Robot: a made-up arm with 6 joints. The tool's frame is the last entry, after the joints. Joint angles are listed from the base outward.
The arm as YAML. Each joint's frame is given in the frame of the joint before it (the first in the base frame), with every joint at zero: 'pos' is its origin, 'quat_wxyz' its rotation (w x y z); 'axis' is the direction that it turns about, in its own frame. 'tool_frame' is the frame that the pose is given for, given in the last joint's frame.
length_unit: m
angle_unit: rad
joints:
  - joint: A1
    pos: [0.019, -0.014, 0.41]
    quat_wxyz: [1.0, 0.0, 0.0, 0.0]
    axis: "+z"
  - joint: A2
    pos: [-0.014, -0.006, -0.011]
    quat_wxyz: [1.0, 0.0, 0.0, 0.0]
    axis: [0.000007, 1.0, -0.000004]
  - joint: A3
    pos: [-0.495, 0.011, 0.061]
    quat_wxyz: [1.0, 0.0, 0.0, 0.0]
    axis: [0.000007, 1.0, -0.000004]
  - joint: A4
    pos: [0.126, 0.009, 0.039]
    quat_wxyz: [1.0, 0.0, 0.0, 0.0]
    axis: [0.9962, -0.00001, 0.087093]
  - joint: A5
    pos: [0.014, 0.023, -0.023]
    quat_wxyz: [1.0, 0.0, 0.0, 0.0]
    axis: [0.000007, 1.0, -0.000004]
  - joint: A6
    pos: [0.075, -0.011, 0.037]
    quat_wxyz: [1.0, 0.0, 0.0, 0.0]
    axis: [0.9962, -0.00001, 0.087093]
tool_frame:
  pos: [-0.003, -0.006, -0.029]
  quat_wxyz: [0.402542, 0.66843, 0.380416, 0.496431]
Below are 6 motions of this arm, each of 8 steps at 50 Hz.
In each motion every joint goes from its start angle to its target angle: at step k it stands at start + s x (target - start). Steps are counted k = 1, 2, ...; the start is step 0. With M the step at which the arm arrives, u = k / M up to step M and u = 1 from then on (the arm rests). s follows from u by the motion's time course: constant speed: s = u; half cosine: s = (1 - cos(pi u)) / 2; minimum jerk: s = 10 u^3 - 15 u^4 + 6 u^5.
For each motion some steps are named. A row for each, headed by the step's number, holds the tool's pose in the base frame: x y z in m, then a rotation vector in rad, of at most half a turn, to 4 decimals.
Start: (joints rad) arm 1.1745 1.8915 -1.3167 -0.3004 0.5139 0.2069
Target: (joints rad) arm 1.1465 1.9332 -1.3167 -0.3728 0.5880 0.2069
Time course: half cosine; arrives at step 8
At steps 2, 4, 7, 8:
2: 0.1554 0.3268 0.7230 1.1249 2.5476 0.4161
4: 0.1620 0.3276 0.7166 1.1099 2.5331 0.3574
7: 0.1706 0.3283 0.7084 1.0903 2.5126 0.2817
8: 0.1714 0.3283 0.7077 1.0887 2.5108 0.2755

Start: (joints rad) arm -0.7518 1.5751 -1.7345 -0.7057 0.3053 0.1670
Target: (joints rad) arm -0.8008 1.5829 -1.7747 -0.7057 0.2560 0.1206
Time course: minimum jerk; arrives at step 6
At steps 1, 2, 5, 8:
1: 0.2013 -0.1944 0.9325 1.6611 0.4218 0.1430
2: 0.2003 -0.1961 0.9342 1.6477 0.4182 0.1383
5: 0.1953 -0.2033 0.9417 1.5893 0.4025 0.1164
8: 0.1951 -0.2036 0.9420 1.5866 0.4017 0.1153

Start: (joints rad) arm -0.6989 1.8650 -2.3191 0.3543 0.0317 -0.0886
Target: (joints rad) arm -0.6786 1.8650 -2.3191 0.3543 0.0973 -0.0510
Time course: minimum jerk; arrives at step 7
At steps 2, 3, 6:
2: 0.3179 -0.2298 0.9700 1.4845 0.0969 1.2209
3: 0.3196 -0.2283 0.9691 1.5016 0.1043 1.2283
6: 0.3243 -0.2240 0.9668 1.5484 0.1242 1.2476

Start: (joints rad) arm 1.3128 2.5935 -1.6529 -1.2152 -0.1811 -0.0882
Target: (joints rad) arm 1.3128 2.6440 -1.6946 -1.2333 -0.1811 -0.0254
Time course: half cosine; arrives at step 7
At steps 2, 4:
2: 0.1646 0.5652 0.4547 -0.7043 2.3279 0.8390
4: 0.1654 0.5682 0.4438 -0.6864 2.3459 0.8363

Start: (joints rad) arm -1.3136 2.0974 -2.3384 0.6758 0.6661 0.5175
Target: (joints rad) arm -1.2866 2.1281 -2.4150 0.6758 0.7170 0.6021
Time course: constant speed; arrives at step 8
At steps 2, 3, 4, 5, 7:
2: 0.2152 -0.4601 0.8495 2.2509 -0.8826 1.4417
3: 0.2174 -0.4603 0.8494 2.2548 -0.8847 1.4519
4: 0.2196 -0.4605 0.8492 2.2589 -0.8868 1.4620
5: 0.2217 -0.4607 0.8490 2.2629 -0.8889 1.4720
7: 0.2260 -0.4609 0.8485 2.2711 -0.8933 1.4919

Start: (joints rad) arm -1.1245 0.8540 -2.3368 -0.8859 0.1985 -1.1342
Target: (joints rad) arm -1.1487 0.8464 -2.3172 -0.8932 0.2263 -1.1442
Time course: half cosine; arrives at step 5
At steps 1, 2, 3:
1: -0.1277 0.2750 1.0287 0.2277 -0.3007 -1.2164
2: -0.1262 0.2757 1.0283 0.2352 -0.2977 -1.2281
3: -0.1244 0.2764 1.0278 0.2444 -0.2941 -1.2426

